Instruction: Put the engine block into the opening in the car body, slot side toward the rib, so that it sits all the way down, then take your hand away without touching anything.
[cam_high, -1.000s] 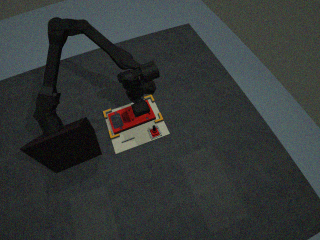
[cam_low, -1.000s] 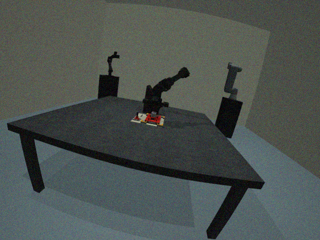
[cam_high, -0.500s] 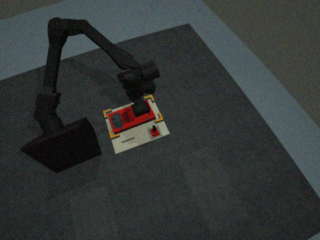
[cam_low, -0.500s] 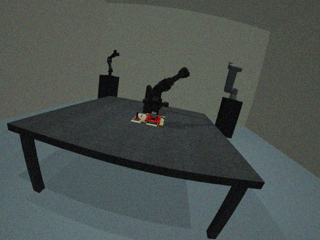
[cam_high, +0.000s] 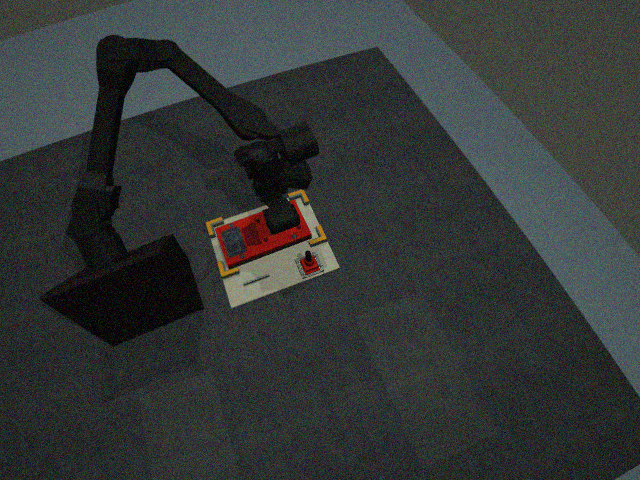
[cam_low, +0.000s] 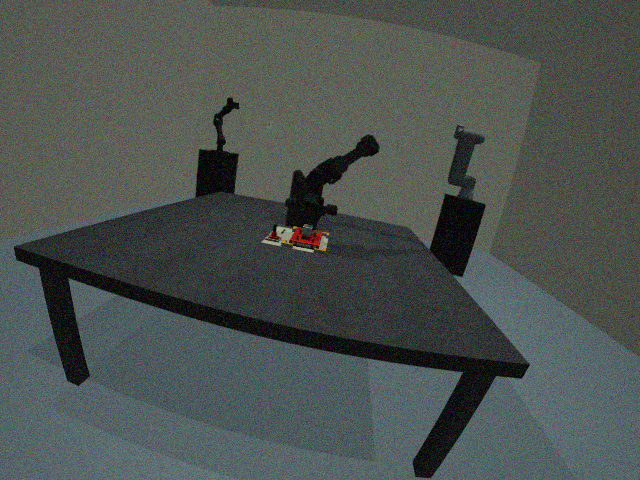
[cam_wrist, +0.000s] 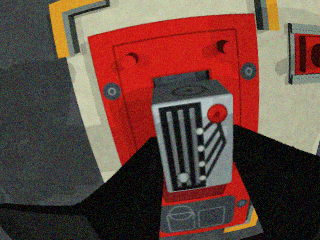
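Right now the thin grey bar is 30 mm behind my gripper tip, 20 mm to the right of it and 50 mm below it. Round my gripper tip: black post 40 mm ahead, 120 mm to the right, 30 mm below; engine block 10 mm below.
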